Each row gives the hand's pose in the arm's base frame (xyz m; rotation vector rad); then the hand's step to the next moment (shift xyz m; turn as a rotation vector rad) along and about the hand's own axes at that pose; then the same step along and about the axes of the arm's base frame.
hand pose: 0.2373 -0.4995 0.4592 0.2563 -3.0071 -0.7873
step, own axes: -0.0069 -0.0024 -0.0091 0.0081 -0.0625 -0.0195
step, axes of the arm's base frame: 0.0077 -0.0053 0.0069 0.0028 -0.0645 -0.0137
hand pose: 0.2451 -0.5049 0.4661 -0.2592 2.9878 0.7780
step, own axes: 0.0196 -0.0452 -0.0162 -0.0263 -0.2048 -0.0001
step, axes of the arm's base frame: -0.0115 -0.0497 -0.0092 0.0612 -0.1722 -0.0961
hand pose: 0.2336 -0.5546 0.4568 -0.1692 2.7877 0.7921
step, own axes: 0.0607 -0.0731 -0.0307 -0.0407 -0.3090 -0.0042
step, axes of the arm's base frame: -0.0518 -0.0809 -0.0271 0.0925 -0.2619 -0.1414
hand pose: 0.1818 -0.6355 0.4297 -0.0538 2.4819 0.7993
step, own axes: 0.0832 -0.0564 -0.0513 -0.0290 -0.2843 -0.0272
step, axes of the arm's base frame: -0.0849 -0.0649 -0.0361 0.0668 -0.2529 -0.1183
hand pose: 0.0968 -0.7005 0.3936 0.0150 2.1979 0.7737
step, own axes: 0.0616 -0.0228 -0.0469 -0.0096 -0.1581 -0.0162
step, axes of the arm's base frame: -0.0694 -0.0277 -0.0305 0.0319 -0.1396 -0.0697
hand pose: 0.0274 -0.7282 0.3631 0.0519 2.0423 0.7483
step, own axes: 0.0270 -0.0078 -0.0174 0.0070 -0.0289 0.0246
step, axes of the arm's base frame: -0.0271 -0.0062 -0.0179 0.0225 -0.0093 -0.0299
